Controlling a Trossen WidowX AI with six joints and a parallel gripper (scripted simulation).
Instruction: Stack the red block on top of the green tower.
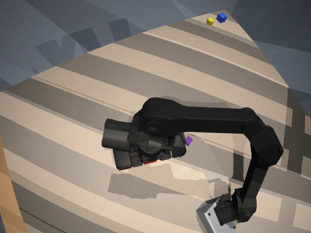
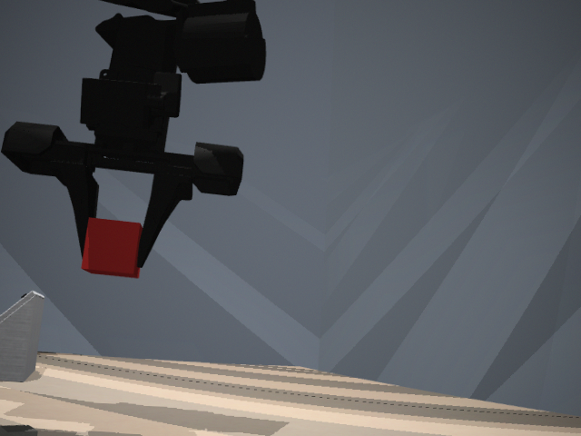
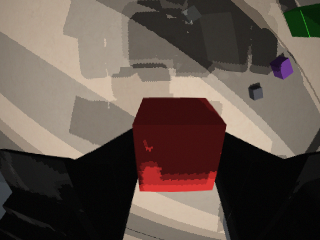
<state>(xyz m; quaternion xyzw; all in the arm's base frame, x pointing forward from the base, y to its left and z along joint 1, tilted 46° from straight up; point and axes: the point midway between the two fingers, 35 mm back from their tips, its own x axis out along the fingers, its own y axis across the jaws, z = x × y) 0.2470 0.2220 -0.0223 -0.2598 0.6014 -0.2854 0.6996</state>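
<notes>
The small grey cube lies 10 mm behind my gripper tip, 120 mm to the right of it and 120 mm below it. Also, from my gripper tip: yellow block: 580 mm ahead, 540 mm to the right, 110 mm below; red block: 10 mm above; blue block: 590 mm ahead, 620 mm to the right, 110 mm below.
</notes>
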